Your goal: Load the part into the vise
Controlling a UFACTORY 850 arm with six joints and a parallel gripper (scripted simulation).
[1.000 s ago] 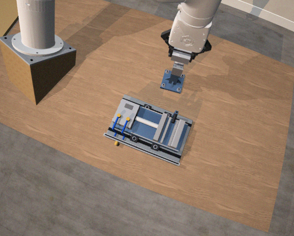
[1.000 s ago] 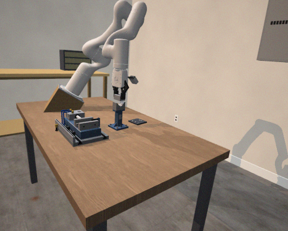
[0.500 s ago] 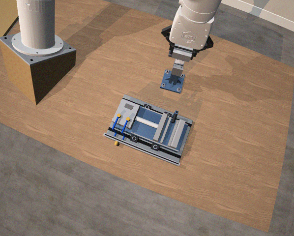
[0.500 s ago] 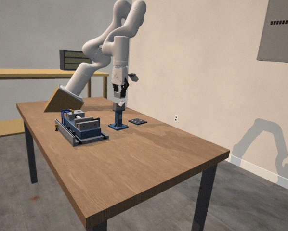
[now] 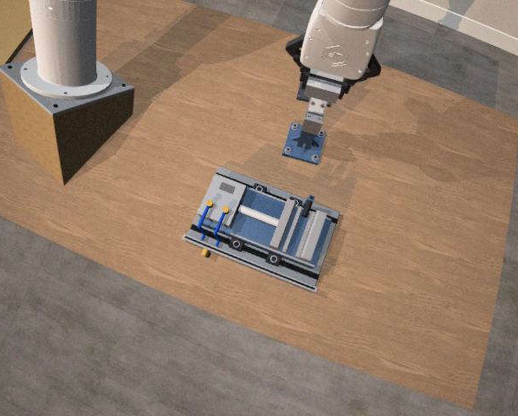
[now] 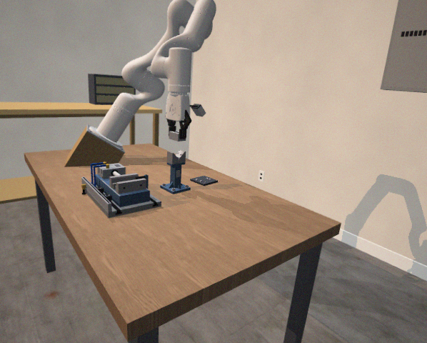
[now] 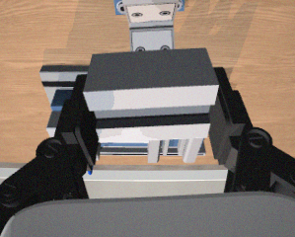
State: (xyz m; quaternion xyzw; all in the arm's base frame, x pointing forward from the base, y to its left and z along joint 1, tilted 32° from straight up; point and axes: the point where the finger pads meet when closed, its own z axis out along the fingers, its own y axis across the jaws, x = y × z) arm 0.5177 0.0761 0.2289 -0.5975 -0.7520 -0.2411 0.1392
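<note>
The moving jaw is 6 cm ahead of my hand, 23 cm to the right of it and 16 cm below it. From my hand the other things lie so: work stop: 8 cm ahead, 17 cm to the right, 14 cm below; then V-block post: 18 cm below; then part: right at my hand.
</note>
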